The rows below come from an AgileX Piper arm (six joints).
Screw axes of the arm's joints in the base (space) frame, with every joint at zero. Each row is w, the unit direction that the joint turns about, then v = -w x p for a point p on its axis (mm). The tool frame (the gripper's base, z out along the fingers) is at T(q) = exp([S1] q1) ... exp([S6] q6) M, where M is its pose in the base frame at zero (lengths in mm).
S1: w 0 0 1 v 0 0 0
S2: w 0 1 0 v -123 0 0
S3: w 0 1 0 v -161.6 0 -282.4
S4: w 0.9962 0 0.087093 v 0 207.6 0
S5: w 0 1 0 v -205.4 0 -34.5
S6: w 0.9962 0 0.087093 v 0 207.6 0
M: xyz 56.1 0 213.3 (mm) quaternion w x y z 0.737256 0 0.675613 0
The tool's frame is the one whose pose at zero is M.
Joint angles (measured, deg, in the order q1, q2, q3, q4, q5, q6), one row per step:
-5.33 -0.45 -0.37 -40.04 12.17 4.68
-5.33 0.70 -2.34 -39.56 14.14 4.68
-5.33 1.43 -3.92 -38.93 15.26 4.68
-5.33 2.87 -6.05 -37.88 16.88 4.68
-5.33 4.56 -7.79 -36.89 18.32 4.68
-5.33 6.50 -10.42 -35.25 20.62 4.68
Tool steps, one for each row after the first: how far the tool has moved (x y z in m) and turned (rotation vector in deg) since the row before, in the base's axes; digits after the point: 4 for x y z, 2 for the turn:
-0.0004 -0.0018 0.0080 0.68 0.63 -1.20
-0.0005 -0.0009 0.0070 0.71 -0.05 -0.63
0.0001 -0.0012 0.0088 1.23 0.47 -0.85
0.0011 -0.0011 0.0064 1.20 0.99 -0.72
0.0008 -0.0014 0.0100 1.92 0.99 -1.09

